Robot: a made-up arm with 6 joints. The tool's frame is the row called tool. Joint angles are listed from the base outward. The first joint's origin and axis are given. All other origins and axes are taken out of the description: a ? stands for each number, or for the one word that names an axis. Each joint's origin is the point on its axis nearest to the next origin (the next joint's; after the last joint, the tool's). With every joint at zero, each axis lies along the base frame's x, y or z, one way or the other. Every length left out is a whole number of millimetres.
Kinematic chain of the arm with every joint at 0, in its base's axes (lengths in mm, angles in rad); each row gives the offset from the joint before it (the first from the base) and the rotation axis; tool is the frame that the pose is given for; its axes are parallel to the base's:
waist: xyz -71 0 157 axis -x
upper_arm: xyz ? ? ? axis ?
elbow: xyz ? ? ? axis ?
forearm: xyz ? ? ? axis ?
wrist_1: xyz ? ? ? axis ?
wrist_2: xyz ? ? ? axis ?
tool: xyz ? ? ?
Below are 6 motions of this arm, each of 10 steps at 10 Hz.
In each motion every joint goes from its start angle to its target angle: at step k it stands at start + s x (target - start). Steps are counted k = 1, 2, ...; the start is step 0. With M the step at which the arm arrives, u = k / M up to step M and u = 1 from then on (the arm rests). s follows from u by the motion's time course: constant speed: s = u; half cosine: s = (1 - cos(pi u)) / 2; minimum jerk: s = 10 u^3 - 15 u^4 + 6 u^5.
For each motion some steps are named. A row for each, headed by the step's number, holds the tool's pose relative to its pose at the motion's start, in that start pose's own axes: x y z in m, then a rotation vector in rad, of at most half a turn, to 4 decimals.
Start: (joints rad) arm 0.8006 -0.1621 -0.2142 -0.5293 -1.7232 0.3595
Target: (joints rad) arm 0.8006 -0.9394 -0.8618 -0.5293 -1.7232 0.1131
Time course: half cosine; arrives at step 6
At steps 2, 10:
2: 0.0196 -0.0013 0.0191 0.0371 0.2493 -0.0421
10: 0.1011 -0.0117 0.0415 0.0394 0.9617 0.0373

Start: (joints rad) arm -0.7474 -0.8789 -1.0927 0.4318 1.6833 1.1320
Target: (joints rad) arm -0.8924 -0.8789 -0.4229 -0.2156 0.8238 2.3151
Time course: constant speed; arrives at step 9
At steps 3, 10:
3: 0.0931 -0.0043 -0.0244 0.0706 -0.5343 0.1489
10: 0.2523 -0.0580 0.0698 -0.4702 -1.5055 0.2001

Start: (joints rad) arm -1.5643 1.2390 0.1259 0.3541 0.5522 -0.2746
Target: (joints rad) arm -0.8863 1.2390 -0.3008 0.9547 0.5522 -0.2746
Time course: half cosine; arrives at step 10
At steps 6, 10:
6: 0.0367 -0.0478 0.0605 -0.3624 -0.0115 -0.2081
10: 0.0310 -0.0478 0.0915 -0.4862 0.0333 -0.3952

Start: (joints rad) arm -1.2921 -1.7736 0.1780 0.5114 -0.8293 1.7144
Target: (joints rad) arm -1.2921 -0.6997 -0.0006 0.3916 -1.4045 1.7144
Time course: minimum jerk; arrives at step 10
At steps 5, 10:
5: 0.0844 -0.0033 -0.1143 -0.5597 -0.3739 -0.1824
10: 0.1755 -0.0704 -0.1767 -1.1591 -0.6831 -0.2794

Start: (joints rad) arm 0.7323 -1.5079 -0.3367 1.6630 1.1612 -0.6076
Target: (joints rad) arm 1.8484 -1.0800 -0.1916 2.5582 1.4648 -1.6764
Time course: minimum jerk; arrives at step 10
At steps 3, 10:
3: -0.0466 -0.0130 -0.0027 -0.1094 0.0659 0.1437
10: -0.1979 -0.1793 0.0439 -0.5077 0.2289 0.8921

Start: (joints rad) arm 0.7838 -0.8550 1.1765 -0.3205 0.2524 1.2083
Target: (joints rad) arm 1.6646 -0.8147 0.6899 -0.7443 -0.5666 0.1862
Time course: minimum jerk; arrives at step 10
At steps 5, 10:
5: -0.0475 0.0483 0.2329 -0.1629 0.1321 -0.5626
10: 0.0379 0.0820 0.4325 -0.2936 0.2545 -0.9630

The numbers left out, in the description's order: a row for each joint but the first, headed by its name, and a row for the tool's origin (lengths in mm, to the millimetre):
upper_arm: xyz 0 9 -246, axis -z
elbow: xyz -164 21 0, axis +x
forearm: xyz 0 -172 100, axis +y
wrist_1: xyz 21 0 -117, axis -x
wrist_2: xyz 0 -82 -73, axis +z
tool: xyz -24 -48 0

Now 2 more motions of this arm.
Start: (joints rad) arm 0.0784 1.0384 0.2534 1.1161 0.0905 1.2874
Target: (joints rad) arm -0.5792 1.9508 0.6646 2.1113 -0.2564 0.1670
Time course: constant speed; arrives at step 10
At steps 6, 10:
6: 0.2284 0.3209 -0.1236 1.1361 -0.3061 -0.3599
10: 0.3394 0.5110 -0.0232 1.8534 -0.0807 -0.3651

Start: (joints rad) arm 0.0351 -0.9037 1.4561 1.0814 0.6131 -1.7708
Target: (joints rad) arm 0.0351 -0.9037 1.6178 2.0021 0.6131 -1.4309
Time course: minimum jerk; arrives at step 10
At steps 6, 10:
6: 0.0504 -0.0496 0.0157 -0.4549 -0.0185 0.6796
10: 0.0826 -0.0523 0.0318 -0.6707 -0.0152 0.9928

